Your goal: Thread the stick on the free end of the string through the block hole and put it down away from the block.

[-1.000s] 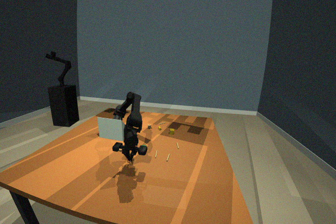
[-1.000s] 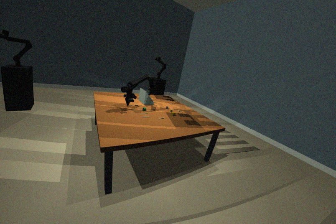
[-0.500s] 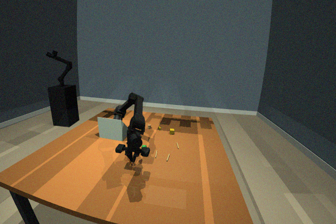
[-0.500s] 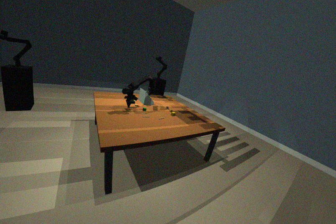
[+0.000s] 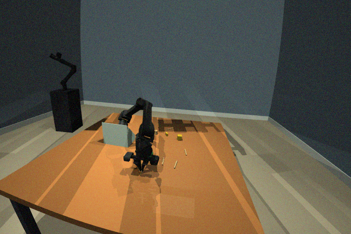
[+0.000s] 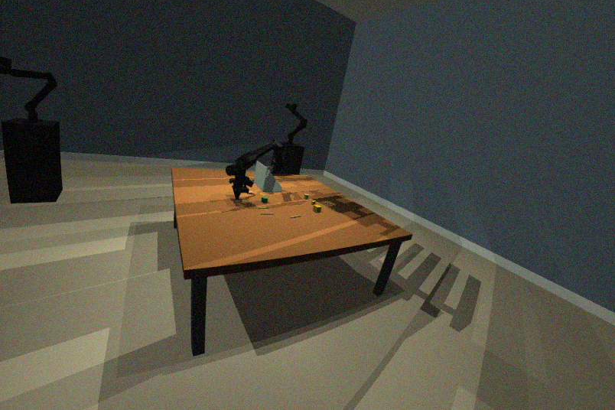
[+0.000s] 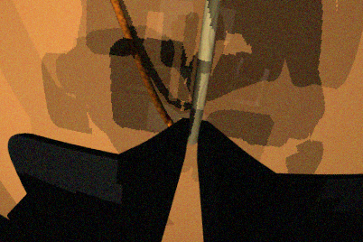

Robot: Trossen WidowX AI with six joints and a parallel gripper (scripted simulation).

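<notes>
The green block lies 2 cm ahead of my gripper tip, 18 cm to the left of it and 1 cm below it. The rest, counted from my gripper tip: yellow cube: 23 cm ahead, 45 cm to the left; round wooden button: 13 cm behind, 16 cm to the left, 1 cm below; thin pale stick: 1 cm to the left.
</notes>
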